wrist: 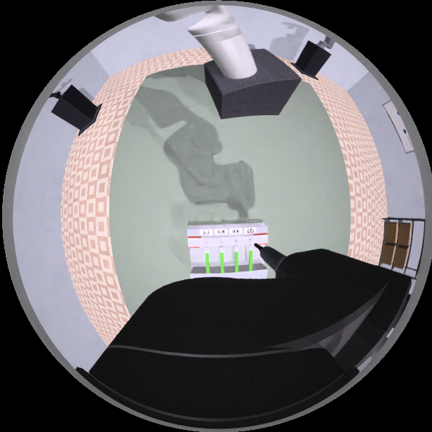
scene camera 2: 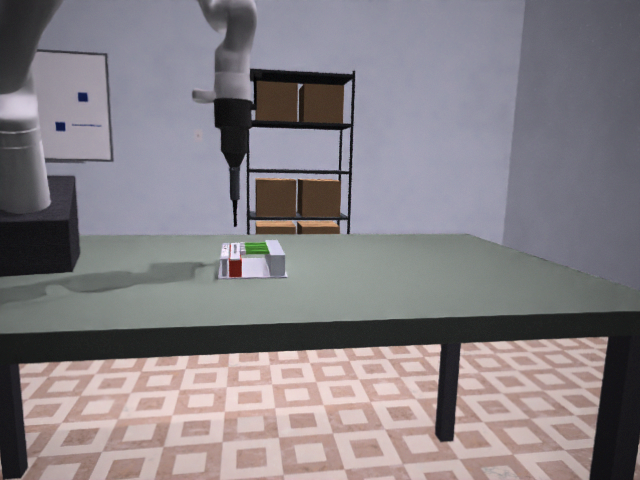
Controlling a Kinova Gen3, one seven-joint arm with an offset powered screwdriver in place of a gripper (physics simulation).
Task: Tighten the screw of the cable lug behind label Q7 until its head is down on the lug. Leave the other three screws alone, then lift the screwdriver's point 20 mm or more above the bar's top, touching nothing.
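Note:
The screwdriver points down, its tip apart from the bar, with a visible gap above the bar's top in the scene view. It has no fingers. In the wrist view the tip shows just right of the Q7 screw. Label Q7 is the rightmost of the label row; X6 and K9 are to its left, with another label at the left end. The Q7 green cable runs back from its lug. The screws are too small to tell how far down their heads sit.
A grey block stands at the cables' far end on the white base plate. The fixture sits on the green table. The robot's dark pedestal and a black shelf rack with boxes stand away from it.

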